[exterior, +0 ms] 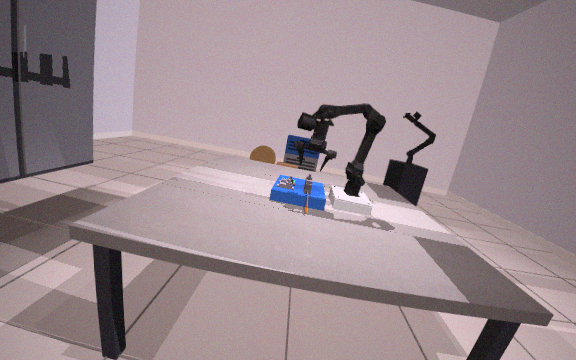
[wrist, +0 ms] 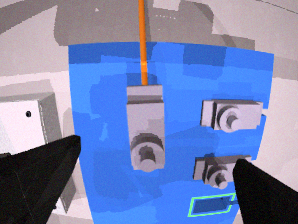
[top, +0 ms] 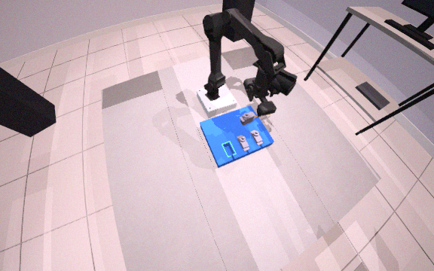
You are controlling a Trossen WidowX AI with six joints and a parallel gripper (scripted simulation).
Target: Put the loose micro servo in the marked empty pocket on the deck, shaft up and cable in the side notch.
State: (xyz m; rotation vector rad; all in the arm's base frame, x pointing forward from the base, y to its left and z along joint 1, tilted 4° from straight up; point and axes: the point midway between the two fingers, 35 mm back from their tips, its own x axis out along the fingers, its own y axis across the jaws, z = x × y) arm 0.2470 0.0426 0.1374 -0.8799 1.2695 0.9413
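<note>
Right now my gripper tip is 140 mm above the blue deck, 80 mm to the left of it and 30 mm past it.
</note>
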